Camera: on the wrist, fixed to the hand. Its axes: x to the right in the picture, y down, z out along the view.
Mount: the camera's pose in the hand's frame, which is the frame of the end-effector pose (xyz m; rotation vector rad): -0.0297 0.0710 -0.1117 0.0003 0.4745 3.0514
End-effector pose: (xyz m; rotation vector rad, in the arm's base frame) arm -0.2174 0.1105 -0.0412 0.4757 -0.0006 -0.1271
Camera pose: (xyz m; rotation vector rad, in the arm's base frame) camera -0.2348 0.2277 -0.1072 0.0469 -0.2489 2.9543
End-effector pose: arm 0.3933 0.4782 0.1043 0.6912 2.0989 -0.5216
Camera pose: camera 0.3871 0.5887 0.1827 2.5814 -0.5519 1.3498
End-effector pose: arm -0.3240 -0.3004 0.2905 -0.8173 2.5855 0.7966
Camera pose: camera -0.3574 -0.3055 0.4219 -2.1208 -0.8322 -0.2988
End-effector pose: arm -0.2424 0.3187 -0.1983 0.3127 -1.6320 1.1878
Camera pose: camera -0.2143 0.4330 -0.2658 1.9120 0.1716 -1.4084
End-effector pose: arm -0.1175 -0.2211 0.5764 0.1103 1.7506 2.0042
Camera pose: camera -0.1525 -0.3402 0.6310 -1.1088 -0.0294 -0.5541
